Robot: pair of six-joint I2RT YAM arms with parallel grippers.
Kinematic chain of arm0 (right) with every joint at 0, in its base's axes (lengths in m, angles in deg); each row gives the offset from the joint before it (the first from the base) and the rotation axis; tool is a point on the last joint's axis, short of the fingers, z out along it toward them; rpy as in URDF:
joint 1: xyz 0 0 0.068 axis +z
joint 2: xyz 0.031 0.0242 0.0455 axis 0.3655 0.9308 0
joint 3: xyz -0.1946 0.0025 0.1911 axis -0.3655 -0.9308 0
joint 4: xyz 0.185 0.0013 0.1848 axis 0.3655 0.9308 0
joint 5: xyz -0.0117 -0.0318 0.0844 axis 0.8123 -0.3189 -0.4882
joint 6: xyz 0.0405 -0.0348 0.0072 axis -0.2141 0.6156 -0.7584
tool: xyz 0 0 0 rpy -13.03 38.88 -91.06
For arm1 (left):
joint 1: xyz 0 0 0.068 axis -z
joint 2: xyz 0.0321 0.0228 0.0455 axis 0.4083 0.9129 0
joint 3: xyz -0.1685 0 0.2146 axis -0.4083 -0.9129 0
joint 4: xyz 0.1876 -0.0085 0.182 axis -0.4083 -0.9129 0
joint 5: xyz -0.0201 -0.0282 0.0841 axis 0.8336 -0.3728 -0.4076
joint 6: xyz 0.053 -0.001 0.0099 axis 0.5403 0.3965 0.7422
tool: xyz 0 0 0 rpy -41.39 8.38 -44.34
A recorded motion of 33 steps. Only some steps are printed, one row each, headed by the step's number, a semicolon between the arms.
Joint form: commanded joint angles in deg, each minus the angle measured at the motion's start. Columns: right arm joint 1, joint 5, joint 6, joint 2, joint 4, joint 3; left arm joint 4, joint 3, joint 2, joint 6, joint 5, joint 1.
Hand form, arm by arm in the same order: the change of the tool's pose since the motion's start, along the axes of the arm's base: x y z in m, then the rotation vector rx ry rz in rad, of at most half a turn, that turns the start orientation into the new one. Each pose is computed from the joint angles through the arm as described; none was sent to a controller.
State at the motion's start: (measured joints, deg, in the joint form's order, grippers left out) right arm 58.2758 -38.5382 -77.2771 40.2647 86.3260 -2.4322; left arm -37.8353 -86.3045 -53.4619 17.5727 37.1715 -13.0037
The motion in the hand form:
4: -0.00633 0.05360 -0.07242 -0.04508 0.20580 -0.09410; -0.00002 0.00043 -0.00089 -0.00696 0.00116 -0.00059
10: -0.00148 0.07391 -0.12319 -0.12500 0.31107 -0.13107; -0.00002 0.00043 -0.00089 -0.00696 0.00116 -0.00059
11: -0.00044 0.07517 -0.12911 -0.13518 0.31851 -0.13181; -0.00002 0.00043 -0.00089 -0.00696 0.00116 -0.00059
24: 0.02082 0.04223 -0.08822 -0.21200 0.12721 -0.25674; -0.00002 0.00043 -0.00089 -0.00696 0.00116 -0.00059
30: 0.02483 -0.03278 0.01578 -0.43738 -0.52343 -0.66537; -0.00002 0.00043 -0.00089 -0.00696 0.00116 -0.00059
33: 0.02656 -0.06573 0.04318 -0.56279 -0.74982 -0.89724; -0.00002 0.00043 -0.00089 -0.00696 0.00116 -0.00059
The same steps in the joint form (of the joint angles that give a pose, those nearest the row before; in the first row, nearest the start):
4: 8.04 -1.44 -14.71 10.82 -6.84 -4.24; -0.06 -0.20 -0.28 -0.37 0.42 -0.35
10: 9.79 -2.12 -18.49 20.11 -9.33 -4.28; -0.06 -0.20 -0.28 -0.37 0.42 -0.35
11: 9.81 -2.08 -18.49 21.16 -9.66 -4.28; -0.06 -0.20 -0.28 -0.37 0.42 -0.35
24: 4.63 9.90 -17.29 15.54 -5.09 -1.84; -0.06 -0.20 -0.28 -0.37 0.42 -0.35
30: -2.40 49.51 -17.14 -0.79 -4.24 0.26; -0.06 -0.20 -0.28 -0.37 0.42 -0.35
33: -6.78 65.66 -17.12 -4.70 -7.04 0.26; -0.06 -0.20 -0.28 -0.37 0.42 -0.35

